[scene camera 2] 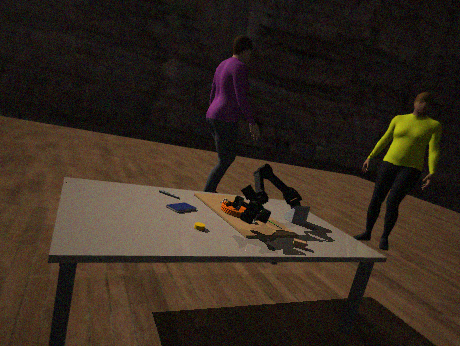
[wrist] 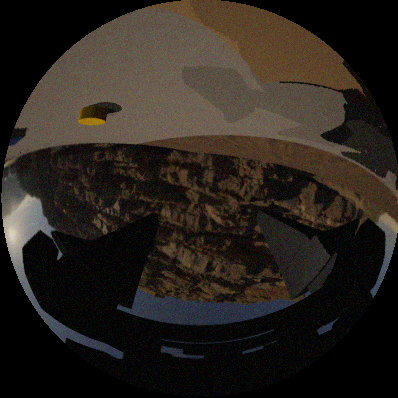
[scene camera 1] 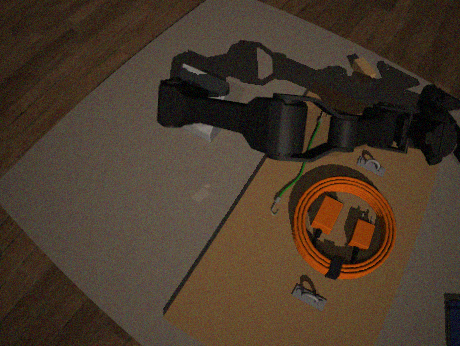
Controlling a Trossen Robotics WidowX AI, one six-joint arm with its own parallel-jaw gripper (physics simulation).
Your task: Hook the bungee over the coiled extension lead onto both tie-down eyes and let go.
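Pixels of known places: gripper, fingertip midpoint: (scene camera 2: 247, 214) (wrist: 208, 216); arm's base at its link origin: (scene camera 2: 297, 210) (scene camera 1: 192, 101).
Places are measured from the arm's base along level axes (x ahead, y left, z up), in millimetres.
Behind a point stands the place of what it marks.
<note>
The green bungee (scene camera 1: 301, 175) @[x 264, y -29, z -52 mm] (scene camera 2: 274, 224) @[x 255, y 92, z -49 mm] lies on the wooden board (scene camera 1: 235, 250) @[x 220, y -226, z -52 mm] (wrist: 305, 45), left of the coil in scene camera 1. Its near metal hook (scene camera 1: 274, 206) @[x 245, y -117, z -47 mm] is free; its upper end is partly hidden by the arm. The orange coiled lead (scene camera 1: 300, 225) @[x 305, y -140, z -23 mm] (scene camera 2: 232, 209) @[x 450, y -57, z -24 mm] lies flat on the board. One tie-down eye (scene camera 1: 371, 164) @[x 387, y 62, z -49 mm] is above the coil, the other tie-down eye (scene camera 1: 309, 297) @[x 374, y -245, z -49 mm] below it, both without a hook. My gripper (wrist: 208, 216) @[x 563, y 208, z 56 mm] is open and empty, fingers wide apart. In scene camera 1 it is at the right edge, away from the bungee.
The arm (scene camera 1: 287, 127) @[x 247, y -139, z 227 mm] crosses above the board's upper part. A grey block (scene camera 1: 204, 131) @[x 48, y -36, z -34 mm] (scene camera 2: 299, 215) @[x 21, y 44, z -14 mm] is by the arm's base. A small wooden block (scene camera 1: 365, 67) @[x 296, y 320, z -34 mm] (scene camera 2: 300, 243) @[x 302, y 337, z -40 mm], yellow disc (scene camera 2: 199, 227) @[x 742, y 114, z -51 mm] (wrist: 92, 121) @[x 730, y 95, z -45 mm], blue book (scene camera 2: 181, 207) @[x 717, y -144, z -52 mm] and pen (scene camera 2: 169, 194) @[x 695, y -364, z -55 mm] are on the table. Two people stand beyond.
</note>
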